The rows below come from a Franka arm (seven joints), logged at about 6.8 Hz.
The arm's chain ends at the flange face. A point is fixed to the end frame.
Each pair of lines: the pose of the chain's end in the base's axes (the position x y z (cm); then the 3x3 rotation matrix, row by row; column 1 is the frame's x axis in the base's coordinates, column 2 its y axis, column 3 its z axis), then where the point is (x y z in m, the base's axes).
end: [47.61, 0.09, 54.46], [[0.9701, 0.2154, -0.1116], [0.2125, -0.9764, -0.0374], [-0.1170, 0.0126, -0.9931]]
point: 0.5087 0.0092 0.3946
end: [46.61, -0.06, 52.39], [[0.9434, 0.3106, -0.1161], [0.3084, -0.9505, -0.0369], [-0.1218, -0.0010, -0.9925]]
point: 0.4964 0.0126 0.3738
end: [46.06, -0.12, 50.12], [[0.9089, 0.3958, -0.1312], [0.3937, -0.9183, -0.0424], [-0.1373, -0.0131, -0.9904]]
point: 0.4867 0.0155 0.3506
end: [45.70, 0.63, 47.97], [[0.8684, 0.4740, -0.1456], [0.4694, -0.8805, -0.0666], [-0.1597, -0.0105, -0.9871]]
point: 0.4788 0.0232 0.3285
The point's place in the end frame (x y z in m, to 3 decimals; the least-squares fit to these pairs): 0.051 -0.003 0.145
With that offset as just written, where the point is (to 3 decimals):
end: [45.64, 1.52, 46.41], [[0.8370, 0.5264, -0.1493], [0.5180, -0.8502, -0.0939], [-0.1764, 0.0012, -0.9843]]
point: 0.476 0.031 0.312
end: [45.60, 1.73, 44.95], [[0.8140, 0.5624, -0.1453], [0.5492, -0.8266, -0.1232], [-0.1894, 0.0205, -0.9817]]
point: 0.475 0.030 0.297
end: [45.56, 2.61, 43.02], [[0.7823, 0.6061, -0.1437], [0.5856, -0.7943, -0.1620], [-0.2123, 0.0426, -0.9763]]
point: 0.473 0.035 0.278
